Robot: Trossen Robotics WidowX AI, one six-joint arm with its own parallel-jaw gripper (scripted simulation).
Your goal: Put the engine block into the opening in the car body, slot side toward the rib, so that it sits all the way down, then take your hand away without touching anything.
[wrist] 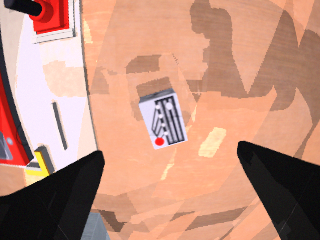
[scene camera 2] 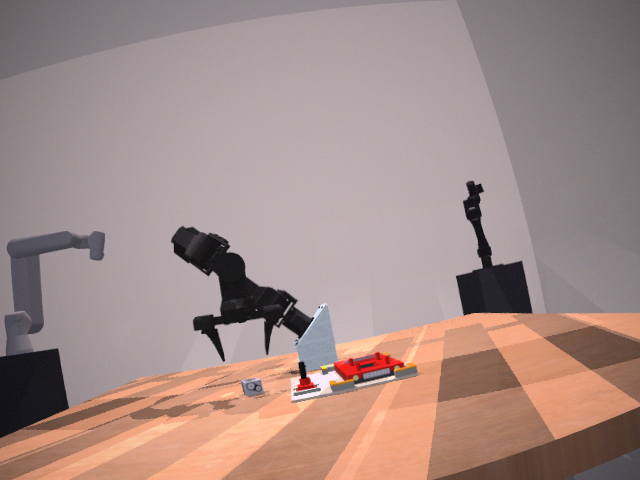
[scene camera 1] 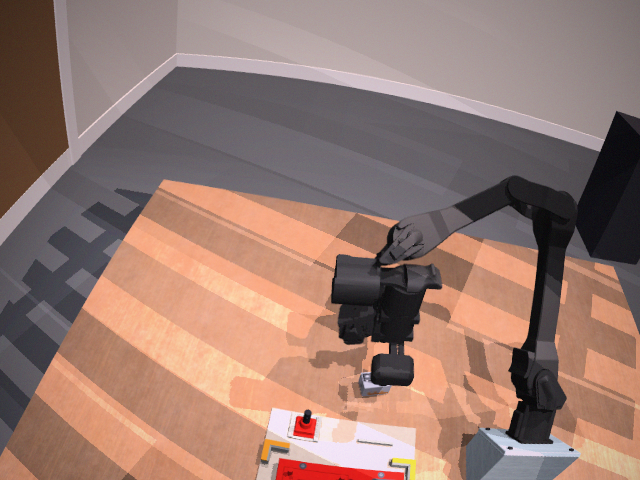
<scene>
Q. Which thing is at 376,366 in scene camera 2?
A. A red car body.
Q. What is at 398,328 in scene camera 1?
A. My gripper.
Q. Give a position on an engine block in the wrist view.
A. At 161,111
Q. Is my gripper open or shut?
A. Open.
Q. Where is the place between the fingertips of my gripper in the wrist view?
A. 171,153
</scene>
